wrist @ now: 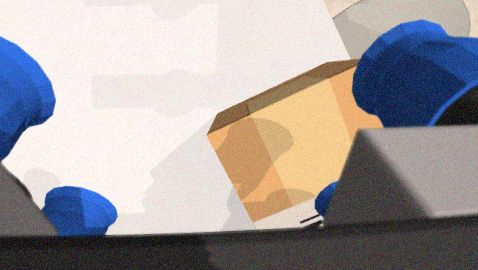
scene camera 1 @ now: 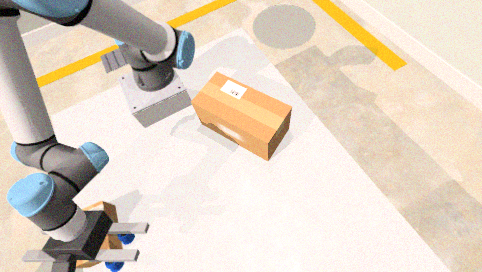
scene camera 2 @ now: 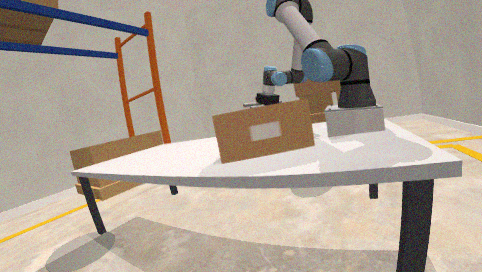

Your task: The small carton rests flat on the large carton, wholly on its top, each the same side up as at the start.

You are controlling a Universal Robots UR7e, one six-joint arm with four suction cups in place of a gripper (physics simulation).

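Observation:
The large carton stands on the table beside the robot base, label and tape on its top. The small carton rests on the table at lower left in scene camera 1, mostly covered by the gripper; its taped top shows in the wrist view. My suction gripper hangs low over it, two of its cups out past the carton's side. In the wrist view the cups look a little above the carton's top, with shadows on it. I take them as holding nothing; contact is hidden in scene camera 2.
The white table carries both cartons and the robot base. An orange and blue rack and other cartons stand behind the table.

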